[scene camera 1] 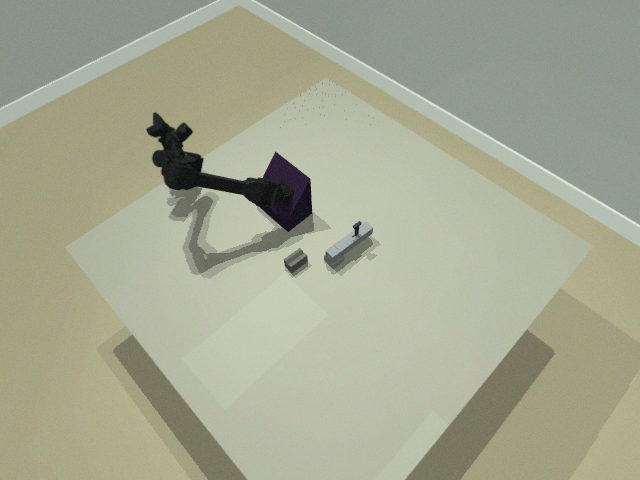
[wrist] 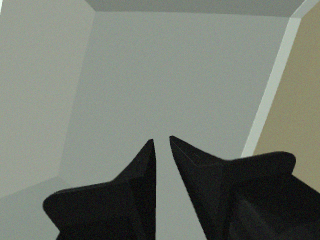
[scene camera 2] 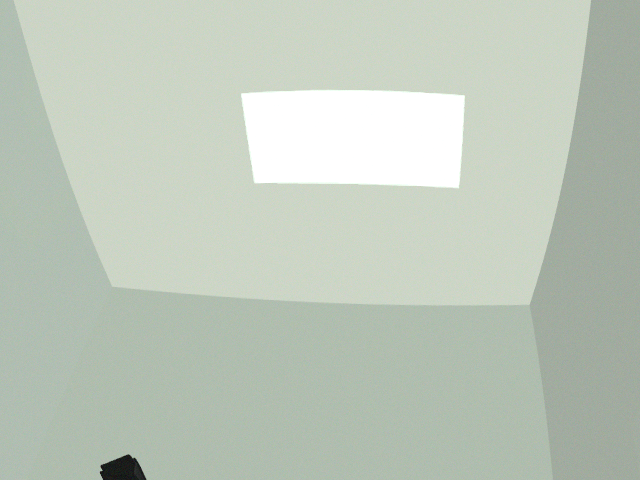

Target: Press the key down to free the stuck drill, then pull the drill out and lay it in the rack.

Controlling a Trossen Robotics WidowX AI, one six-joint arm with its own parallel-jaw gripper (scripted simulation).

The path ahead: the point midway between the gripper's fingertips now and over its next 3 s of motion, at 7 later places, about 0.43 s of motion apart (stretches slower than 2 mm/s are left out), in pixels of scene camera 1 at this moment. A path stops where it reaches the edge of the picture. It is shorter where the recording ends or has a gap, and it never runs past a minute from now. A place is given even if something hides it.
My gripper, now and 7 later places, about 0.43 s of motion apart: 155, 113; 143, 150; 124, 181; 114, 217; 115, 257; 129, 302; 165, 339; 209, 355
